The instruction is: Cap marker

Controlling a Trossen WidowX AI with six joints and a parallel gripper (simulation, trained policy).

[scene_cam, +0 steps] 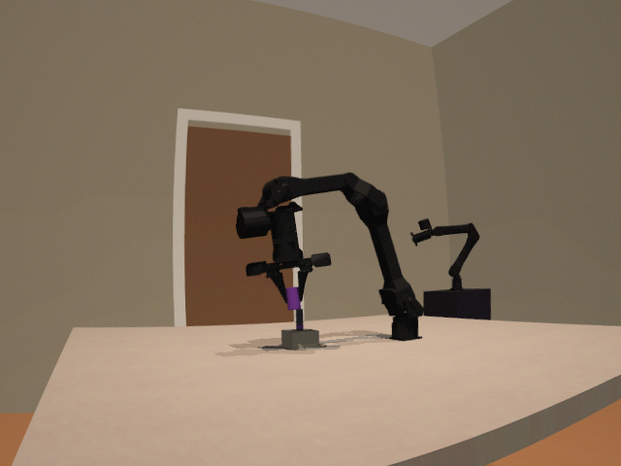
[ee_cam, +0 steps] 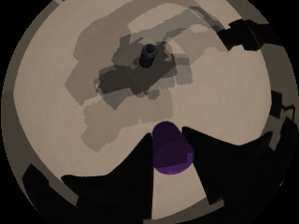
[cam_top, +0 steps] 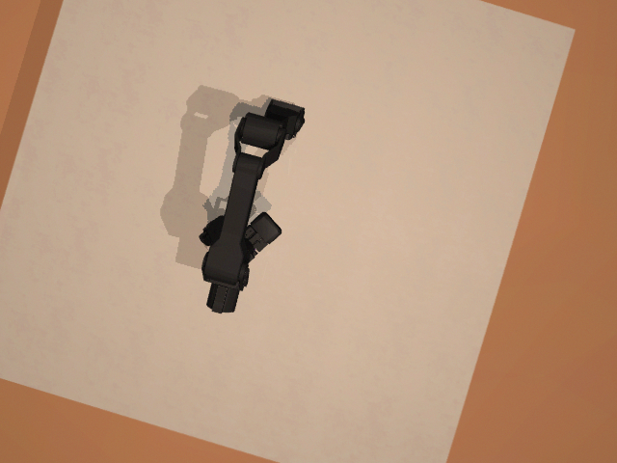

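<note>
Now: the dark marker 40 mm behind my gripper tip, 70 mm to the right of it and 40 mm below it. Also, from my gripper tip: holder block: 40 mm behind, 70 mm to the right, 90 mm below; then purple cap: 10 mm above.
</note>
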